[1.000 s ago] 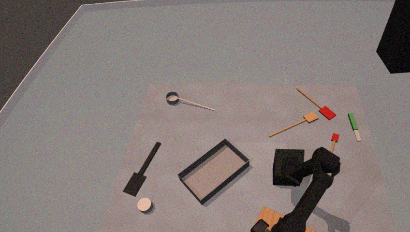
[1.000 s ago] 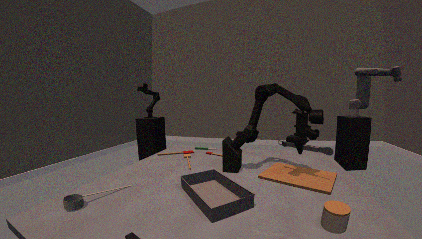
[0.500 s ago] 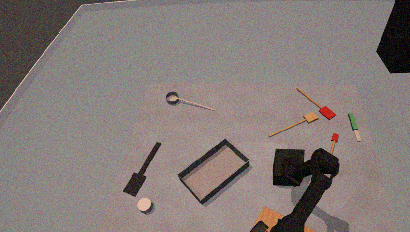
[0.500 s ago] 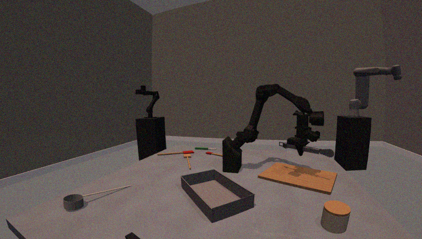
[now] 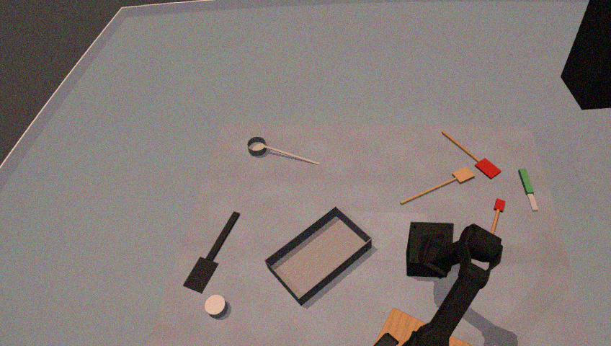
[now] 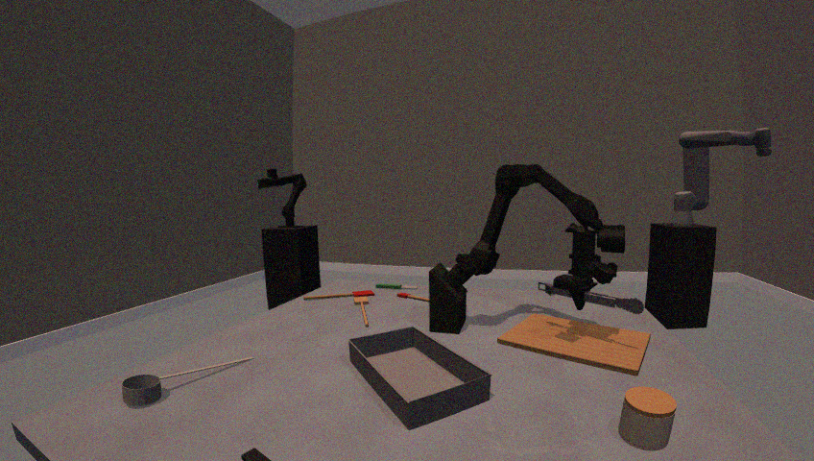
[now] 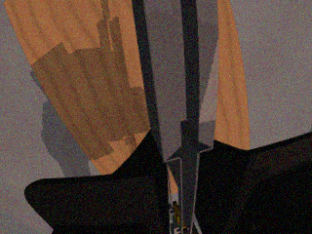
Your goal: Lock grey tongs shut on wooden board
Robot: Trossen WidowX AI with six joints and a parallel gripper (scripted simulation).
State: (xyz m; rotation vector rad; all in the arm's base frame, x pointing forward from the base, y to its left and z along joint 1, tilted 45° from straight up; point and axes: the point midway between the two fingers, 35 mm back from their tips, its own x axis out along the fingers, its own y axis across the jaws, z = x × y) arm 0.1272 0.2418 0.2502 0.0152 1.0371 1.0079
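My gripper tip is 80 mm above the wooden board. Also, from my gripper tip: white disc: 540 mm ahead, 250 mm to the right, 70 mm below; dark roasting tin: 220 mm ahead, 410 mm to the right, 60 mm below; lidded jar: 390 mm ahead, 10 mm to the left, 60 mm below.
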